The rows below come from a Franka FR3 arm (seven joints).
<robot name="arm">
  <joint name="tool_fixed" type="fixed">
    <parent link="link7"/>
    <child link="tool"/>
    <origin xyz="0 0 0.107" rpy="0 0 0"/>
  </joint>
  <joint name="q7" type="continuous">
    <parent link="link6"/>
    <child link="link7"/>
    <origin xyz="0.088 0 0" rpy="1.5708 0 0"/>
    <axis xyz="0 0 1"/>
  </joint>
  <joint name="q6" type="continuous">
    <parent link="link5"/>
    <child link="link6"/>
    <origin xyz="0 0 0" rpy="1.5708 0 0"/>
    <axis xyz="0 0 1"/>
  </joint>
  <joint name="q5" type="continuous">
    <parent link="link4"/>
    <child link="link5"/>
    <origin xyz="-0.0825 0.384 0" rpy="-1.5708 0 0"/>
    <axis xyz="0 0 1"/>
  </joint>
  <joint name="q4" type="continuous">
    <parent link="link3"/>
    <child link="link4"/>
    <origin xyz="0.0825 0 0" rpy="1.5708 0 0"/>
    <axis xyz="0 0 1"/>
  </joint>
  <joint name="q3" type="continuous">
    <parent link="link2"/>
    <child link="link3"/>
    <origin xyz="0 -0.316 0" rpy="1.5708 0 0"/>
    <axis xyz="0 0 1"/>
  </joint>
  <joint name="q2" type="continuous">
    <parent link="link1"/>
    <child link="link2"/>
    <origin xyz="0 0 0" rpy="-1.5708 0 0"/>
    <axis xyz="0 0 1"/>
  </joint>
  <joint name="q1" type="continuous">
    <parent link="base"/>
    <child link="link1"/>
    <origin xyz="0 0 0.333" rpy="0 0 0"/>
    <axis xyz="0 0 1"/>
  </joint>
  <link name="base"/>
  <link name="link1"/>
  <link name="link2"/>
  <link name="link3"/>
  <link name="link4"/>
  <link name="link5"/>
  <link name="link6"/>
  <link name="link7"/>
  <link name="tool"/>
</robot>
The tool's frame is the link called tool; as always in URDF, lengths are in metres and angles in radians. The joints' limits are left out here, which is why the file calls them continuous.
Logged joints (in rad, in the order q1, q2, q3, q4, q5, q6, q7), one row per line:
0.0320 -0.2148 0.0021 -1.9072 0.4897 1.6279 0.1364
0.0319 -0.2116 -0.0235 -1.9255 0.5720 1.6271 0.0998
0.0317 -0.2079 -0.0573 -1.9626 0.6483 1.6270 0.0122
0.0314 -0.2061 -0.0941 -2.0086 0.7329 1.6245 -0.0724
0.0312 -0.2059 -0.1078 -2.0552 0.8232 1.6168 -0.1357
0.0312 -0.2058 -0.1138 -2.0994 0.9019 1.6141 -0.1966
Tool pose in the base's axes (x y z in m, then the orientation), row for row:
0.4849 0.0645 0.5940 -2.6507 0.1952 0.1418
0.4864 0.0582 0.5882 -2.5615 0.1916 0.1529
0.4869 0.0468 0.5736 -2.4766 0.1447 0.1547
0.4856 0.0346 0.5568 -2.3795 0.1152 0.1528
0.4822 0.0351 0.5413 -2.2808 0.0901 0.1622
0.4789 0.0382 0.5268 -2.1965 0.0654 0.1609
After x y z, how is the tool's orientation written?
As a rotation vector, in radians.
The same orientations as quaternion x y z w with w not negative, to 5 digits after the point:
-0.96735 0.07124 0.05175 0.23767
-0.95552 0.07147 0.05704 0.28038
-0.94325 0.05511 0.05892 0.32213
-0.92671 0.04487 0.05951 0.36832
-0.90737 0.03584 0.06453 0.41380
-0.88919 0.02648 0.06514 0.45210

